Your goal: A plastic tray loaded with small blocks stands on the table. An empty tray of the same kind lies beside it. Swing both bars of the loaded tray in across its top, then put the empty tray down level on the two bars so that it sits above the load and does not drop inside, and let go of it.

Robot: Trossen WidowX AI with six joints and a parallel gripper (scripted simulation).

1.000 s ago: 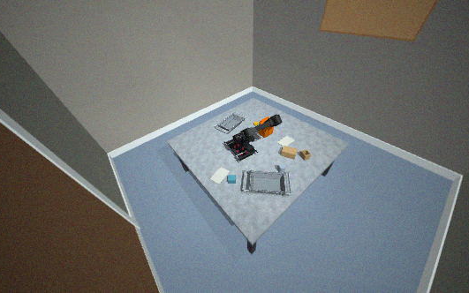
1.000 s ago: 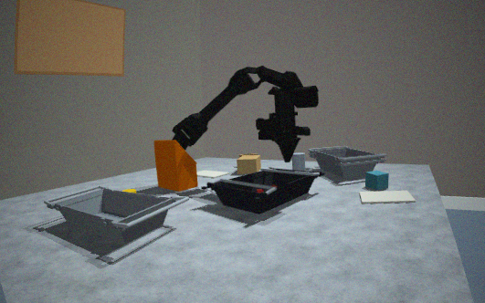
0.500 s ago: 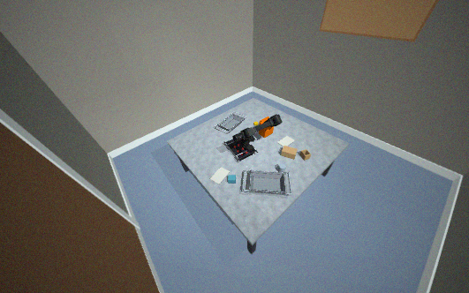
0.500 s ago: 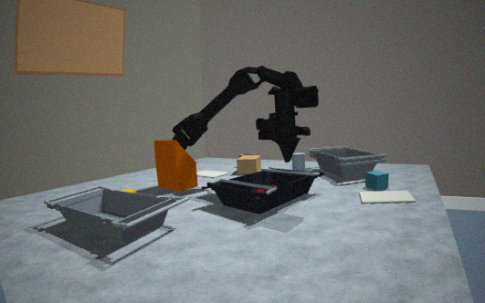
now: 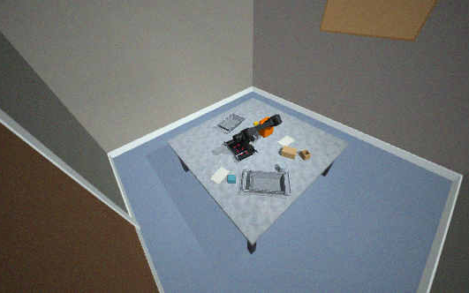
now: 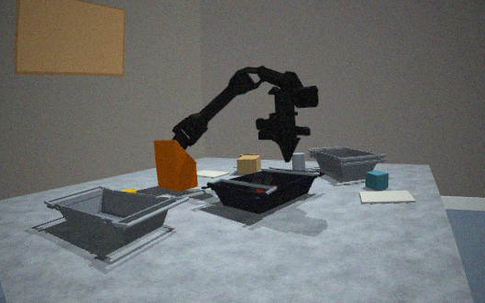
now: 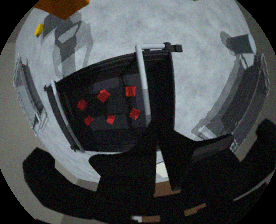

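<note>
Right now my gripper tip is 200 mm past the grey tray, 470 mm to the left of it and 40 mm above it. From my gripper tip the other things lie so: box: 400 mm behind, 350 mm to the left, 70 mm below; then yellow disc: 410 mm behind, 290 mm to the right, 80 mm below; then teal cube: 260 mm ahead, 130 mm to the left, 70 mm below.
</note>
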